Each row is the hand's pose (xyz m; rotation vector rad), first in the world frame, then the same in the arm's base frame.
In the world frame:
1: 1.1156 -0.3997 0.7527 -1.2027 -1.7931 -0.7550
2: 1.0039 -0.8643 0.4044 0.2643 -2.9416 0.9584
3: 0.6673 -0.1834 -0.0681 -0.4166 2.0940 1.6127
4: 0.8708 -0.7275 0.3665 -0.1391 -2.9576 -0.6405
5: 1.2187 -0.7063 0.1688 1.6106 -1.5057 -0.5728
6: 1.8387 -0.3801 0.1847 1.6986 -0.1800 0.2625
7: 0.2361 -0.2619 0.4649 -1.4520 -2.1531 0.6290
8: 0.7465 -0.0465 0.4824 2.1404 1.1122 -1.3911
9: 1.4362 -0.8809 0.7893 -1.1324 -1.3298 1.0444
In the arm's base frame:
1: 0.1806 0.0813 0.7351 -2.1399 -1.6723 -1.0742
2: -0.1929 -0.2950 0.4734 -0.9420 -2.5994 1.3348
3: 0.0891 0.2054 -0.2124 0.0909 1.9839 0.7567
4: -0.1877 -0.1320 0.3672 1.1043 2.6244 0.1810
5: 0.0909 -0.4101 0.2923 0.8474 -2.2601 -0.5034
6: 0.7567 -0.5719 0.4395 1.1721 -0.8775 -0.0767
7: -0.3188 0.6216 0.1572 -2.4228 -1.4880 0.5489
8: 0.1916 0.4539 0.2934 2.4740 -0.0492 -1.4081
9: 0.0666 -0.4351 0.9717 -1.8555 -0.7812 0.5808

